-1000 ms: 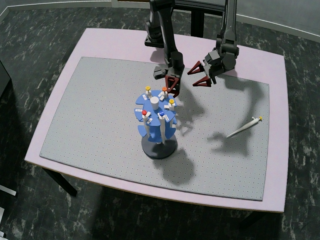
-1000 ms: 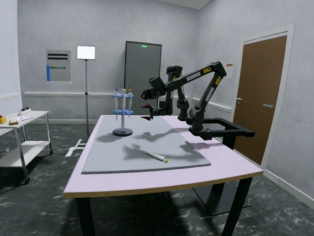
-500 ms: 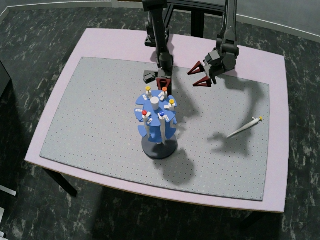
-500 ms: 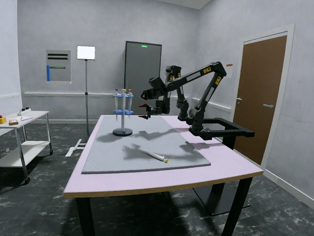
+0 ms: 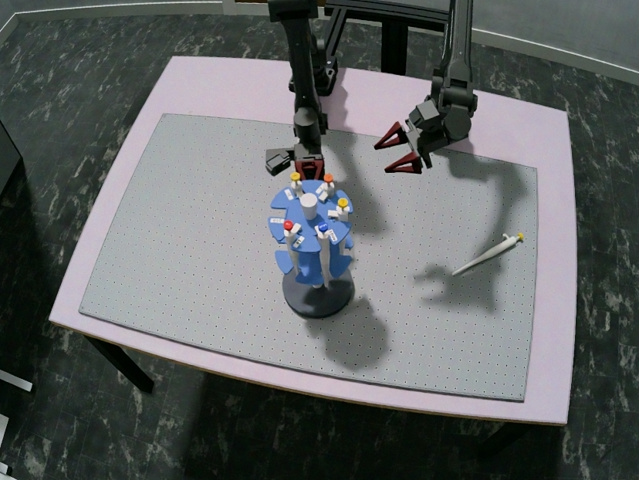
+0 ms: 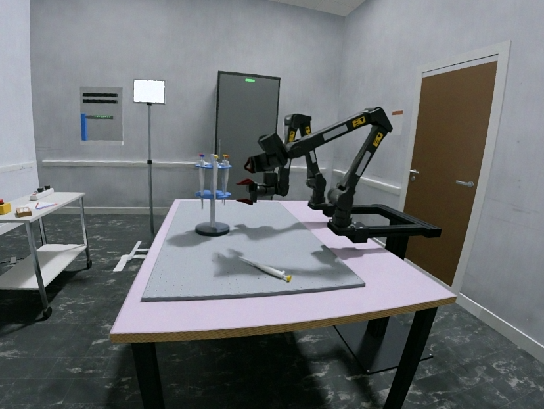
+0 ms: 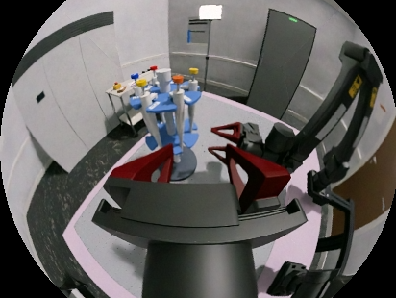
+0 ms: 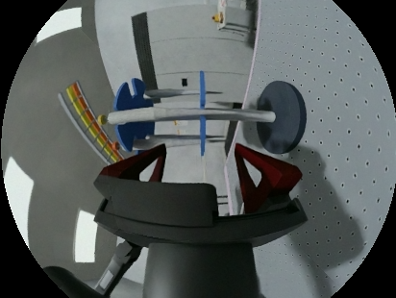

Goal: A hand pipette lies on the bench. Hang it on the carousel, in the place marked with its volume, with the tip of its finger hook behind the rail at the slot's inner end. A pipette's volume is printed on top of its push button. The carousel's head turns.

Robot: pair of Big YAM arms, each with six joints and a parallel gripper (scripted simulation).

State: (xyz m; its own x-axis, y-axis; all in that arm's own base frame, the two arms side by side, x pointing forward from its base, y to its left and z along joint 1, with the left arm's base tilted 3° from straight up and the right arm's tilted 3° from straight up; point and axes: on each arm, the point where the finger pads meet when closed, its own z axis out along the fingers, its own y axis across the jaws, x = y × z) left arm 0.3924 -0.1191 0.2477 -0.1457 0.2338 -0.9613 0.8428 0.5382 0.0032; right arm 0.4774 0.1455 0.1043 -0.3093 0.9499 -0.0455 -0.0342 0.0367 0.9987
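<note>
My right gripper is now 7 cm short of the orange-button pipette, 6 cm to the right of it and 7 cm below it. Also, from my right hand: red-button pipette (16 cm ahead, 4 cm to the left, 7 cm above).
</note>
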